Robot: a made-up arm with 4 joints. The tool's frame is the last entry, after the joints. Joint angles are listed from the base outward. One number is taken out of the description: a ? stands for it. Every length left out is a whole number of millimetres.
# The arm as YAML. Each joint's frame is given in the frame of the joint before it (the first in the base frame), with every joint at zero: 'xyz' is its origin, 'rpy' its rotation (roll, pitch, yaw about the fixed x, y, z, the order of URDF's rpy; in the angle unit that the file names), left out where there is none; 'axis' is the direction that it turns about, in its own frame. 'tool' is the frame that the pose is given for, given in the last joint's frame.
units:
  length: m
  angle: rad
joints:
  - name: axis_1
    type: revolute
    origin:
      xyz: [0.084, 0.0, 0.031]
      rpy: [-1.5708, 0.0, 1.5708]
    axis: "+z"
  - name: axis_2
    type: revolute
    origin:
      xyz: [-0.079, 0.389, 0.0]
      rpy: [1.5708, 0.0, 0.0]
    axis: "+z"
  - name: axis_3
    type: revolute
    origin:
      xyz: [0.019, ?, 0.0]
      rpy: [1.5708, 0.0, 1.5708]
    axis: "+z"
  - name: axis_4
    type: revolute
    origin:
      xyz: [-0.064, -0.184, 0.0]
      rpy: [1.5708, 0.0, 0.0]
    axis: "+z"
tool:
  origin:
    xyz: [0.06, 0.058, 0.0]
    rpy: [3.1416, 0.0, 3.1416]
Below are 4 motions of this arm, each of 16 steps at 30 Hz.
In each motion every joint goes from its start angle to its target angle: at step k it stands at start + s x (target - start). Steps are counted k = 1, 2, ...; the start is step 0. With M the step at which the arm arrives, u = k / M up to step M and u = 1 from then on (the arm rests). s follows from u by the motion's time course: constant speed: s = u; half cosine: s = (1 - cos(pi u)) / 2; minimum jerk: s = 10 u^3 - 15 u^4 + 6 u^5.
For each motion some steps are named. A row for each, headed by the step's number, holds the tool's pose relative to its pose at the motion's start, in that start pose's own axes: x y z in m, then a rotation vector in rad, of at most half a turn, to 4 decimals.
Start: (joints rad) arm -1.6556 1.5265 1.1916 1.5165
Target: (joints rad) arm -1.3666 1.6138 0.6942 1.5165
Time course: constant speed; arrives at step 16
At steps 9, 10, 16:
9: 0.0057 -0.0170 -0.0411 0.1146 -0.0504 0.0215
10: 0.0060 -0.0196 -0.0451 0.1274 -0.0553 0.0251
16: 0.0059 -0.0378 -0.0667 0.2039 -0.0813 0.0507

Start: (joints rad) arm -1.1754 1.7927 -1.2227 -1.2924
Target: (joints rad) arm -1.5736 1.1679 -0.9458 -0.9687
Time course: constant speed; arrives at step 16
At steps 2, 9, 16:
2: -0.0151 -0.0093 -0.0166 -0.0361 0.0686 -0.0599
9: -0.0604 -0.0462 -0.0684 -0.1830 0.2760 -0.3153
16: -0.0929 -0.0878 -0.1136 -0.3501 0.4224 -0.6342

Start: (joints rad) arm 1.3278 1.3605 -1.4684 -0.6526
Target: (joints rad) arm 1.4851 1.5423 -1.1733 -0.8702
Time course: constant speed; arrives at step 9
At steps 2, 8, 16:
2: -0.0138 0.0118 0.0174 0.0931 0.0534 0.0603
8: -0.0517 0.0400 0.0798 0.3863 0.1890 0.2457
16: -0.0574 0.0434 0.0914 0.4371 0.2079 0.2769

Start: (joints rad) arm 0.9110 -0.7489 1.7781 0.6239
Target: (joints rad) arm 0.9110 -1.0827 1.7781 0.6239
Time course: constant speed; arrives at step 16
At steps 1, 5, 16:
1: -0.0024 0.0025 0.0021 0.0166 0.0119 0.0043
5: -0.0116 0.0121 0.0112 0.0828 0.0596 0.0215
16: -0.0354 0.0343 0.0413 0.2651 0.1908 0.0687

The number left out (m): -0.025
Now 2 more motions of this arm.
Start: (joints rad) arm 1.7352 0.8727 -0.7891 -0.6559
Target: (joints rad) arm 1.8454 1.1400 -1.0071 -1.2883
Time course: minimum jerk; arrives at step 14
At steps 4, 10, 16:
4: -0.0048 -0.0056 0.0042 0.0036 -0.0281 0.1255
10: -0.0120 -0.0356 0.0246 0.0008 -0.1825 0.7248
16: -0.0100 -0.0412 0.0291 -0.0050 -0.2176 0.8427

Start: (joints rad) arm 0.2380 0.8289 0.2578 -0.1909
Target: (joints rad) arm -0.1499 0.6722 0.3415 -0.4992
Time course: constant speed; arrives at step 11
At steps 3, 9, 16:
3: 0.0443 0.0279 0.0088 0.0673 -0.0711 0.0623
9: 0.1284 0.0844 0.0408 0.1960 -0.2243 0.1947
16: 0.1548 0.1031 0.0555 0.2369 -0.2788 0.2410

